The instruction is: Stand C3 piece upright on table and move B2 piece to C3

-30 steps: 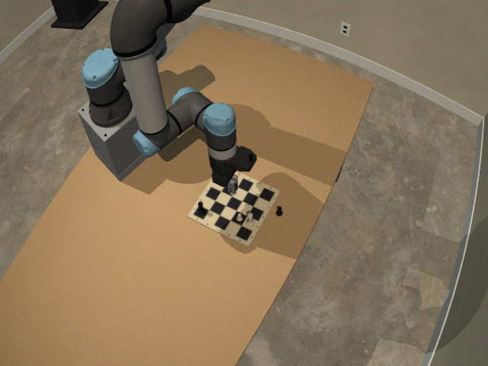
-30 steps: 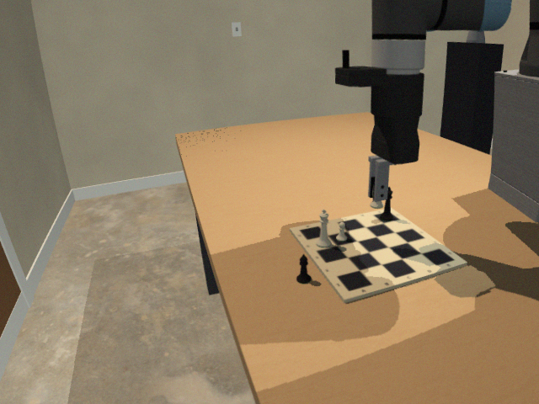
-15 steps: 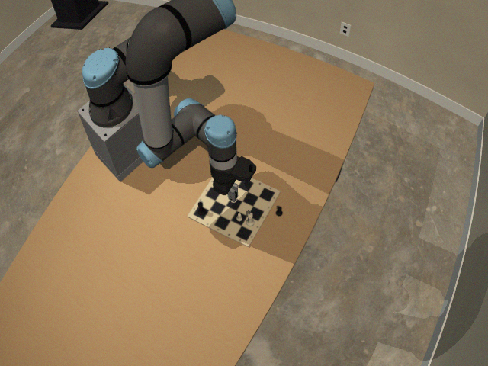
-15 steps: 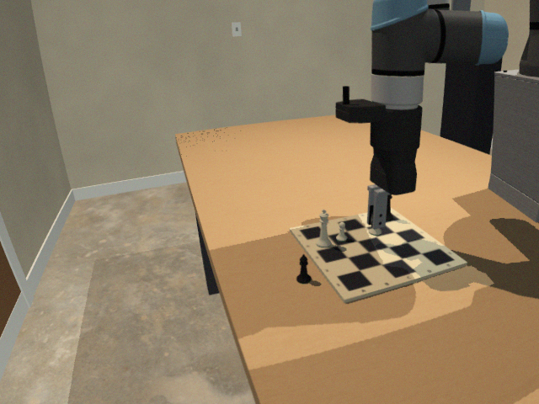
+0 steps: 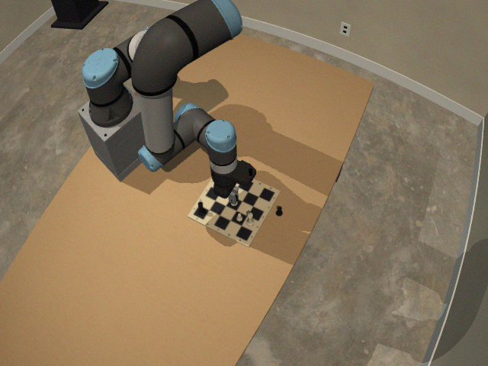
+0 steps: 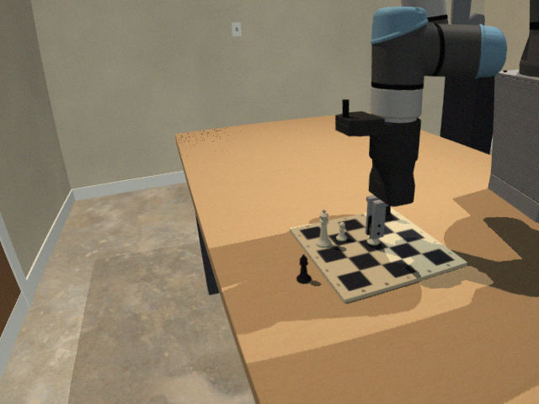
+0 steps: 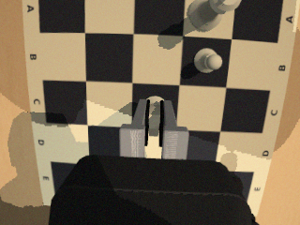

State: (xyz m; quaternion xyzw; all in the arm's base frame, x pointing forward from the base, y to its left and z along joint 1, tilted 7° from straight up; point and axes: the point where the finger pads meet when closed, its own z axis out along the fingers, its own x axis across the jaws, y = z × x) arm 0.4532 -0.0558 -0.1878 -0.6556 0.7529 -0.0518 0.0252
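Now: hand 20 mm above the white knight. Round my hand: chessboard (40 mm below); white pawn (40 mm to the right, 30 mm ahead, 20 mm below); white king (70 mm ahead, 50 mm to the right).
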